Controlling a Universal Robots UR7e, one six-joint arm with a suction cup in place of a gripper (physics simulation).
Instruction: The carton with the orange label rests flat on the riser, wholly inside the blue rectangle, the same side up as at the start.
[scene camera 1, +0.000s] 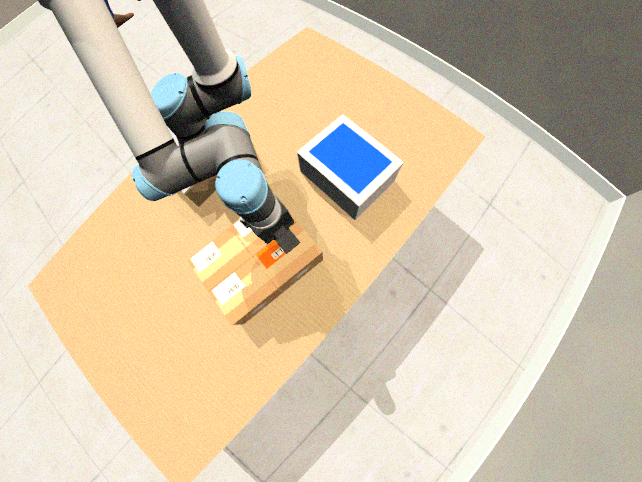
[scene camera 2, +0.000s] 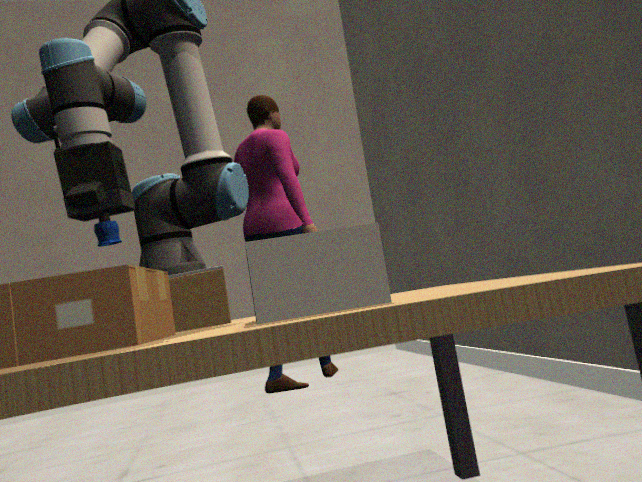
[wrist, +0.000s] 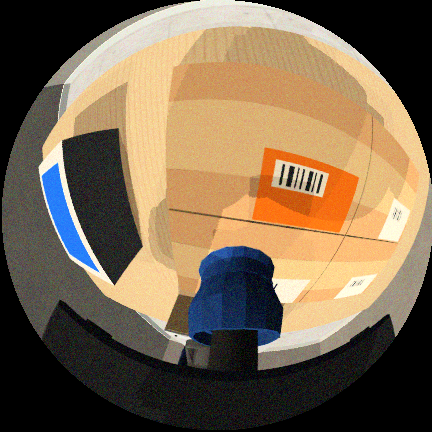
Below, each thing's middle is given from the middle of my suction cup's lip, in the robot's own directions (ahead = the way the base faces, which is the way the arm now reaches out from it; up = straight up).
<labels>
Now: suction cup 50 mm past the riser (scene camera 2: 294, 276), 300 mm to the right of it and 110 mm above it.
</labels>
